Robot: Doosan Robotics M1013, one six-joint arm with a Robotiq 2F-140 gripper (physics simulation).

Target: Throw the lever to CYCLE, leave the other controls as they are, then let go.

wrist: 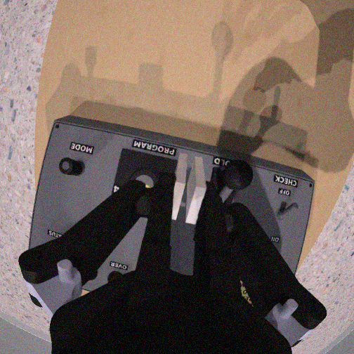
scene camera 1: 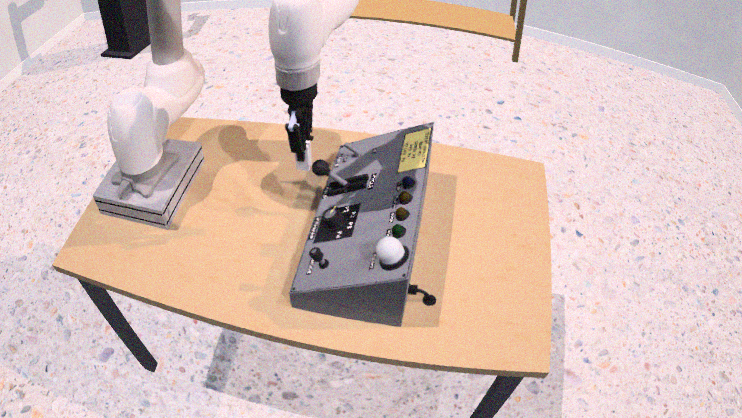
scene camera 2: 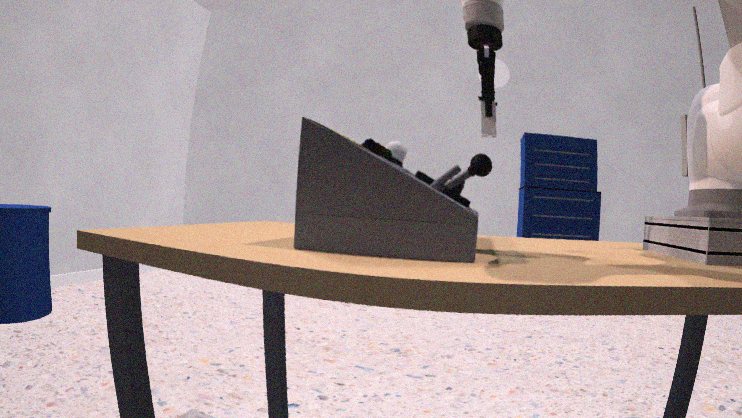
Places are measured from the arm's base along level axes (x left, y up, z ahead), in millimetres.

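Pixels of known places: gripper, fingertip midpoint: (scene camera 1: 304, 167) (scene camera 2: 488, 136); arm's base at its link origin: (scene camera 1: 145, 170) (scene camera 2: 722, 218).
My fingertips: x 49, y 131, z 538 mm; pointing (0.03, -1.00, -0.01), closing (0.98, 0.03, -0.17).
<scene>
For each thing: its top centre in the pictures, then the offset to it from my fingertips. "*": a spot on its surface instead. Level surfaces: height alone.
- CYCLE label at a spot on its surface: (scene camera 1: 371, 180) * dx +100, dy -88, dz +123 mm
- PROGRAM dial at its top centre: (scene camera 1: 333, 211) dx -33, dy -77, dz +82 mm
- MODE switch at its top centre: (scene camera 1: 320, 250) dx -151, dy -71, dz +104 mm
- white dome at a spot on its surface: (scene camera 1: 389, 251) * dx -154, dy +0, dz +251 mm
- table at its surface level: dy -211 mm
The grey console (scene camera 1: 345, 298) (scene camera 2: 373, 207) (wrist: 100, 195) stands on the table. Its lever, with a black ball knob (scene camera 1: 320, 167) (scene camera 2: 480, 165) (wrist: 237, 174), leans towards the HOLD end of its slot; the CYCLE label (scene camera 1: 371, 180) is at the other end and is hidden in the wrist view. My gripper (scene camera 1: 303, 159) (scene camera 2: 488, 127) (wrist: 187, 169) is shut with nothing between its pale fingertips, a narrow gap showing in the wrist view. In the second scene view the tips are above the knob, apart from it. In the wrist view they are beside the knob, on the PROGRAM side.
The PROGRAM dial (scene camera 1: 330, 213), MODE switch (scene camera 1: 316, 254) (wrist: 71, 166) and CHECK switch (wrist: 287, 207) are near the lever. A white dome (scene camera 1: 389, 251) and several small coloured lamps line the console's higher side. The arm's base plate (scene camera 1: 135, 210) is on the table (scene camera 1: 493, 259).
</scene>
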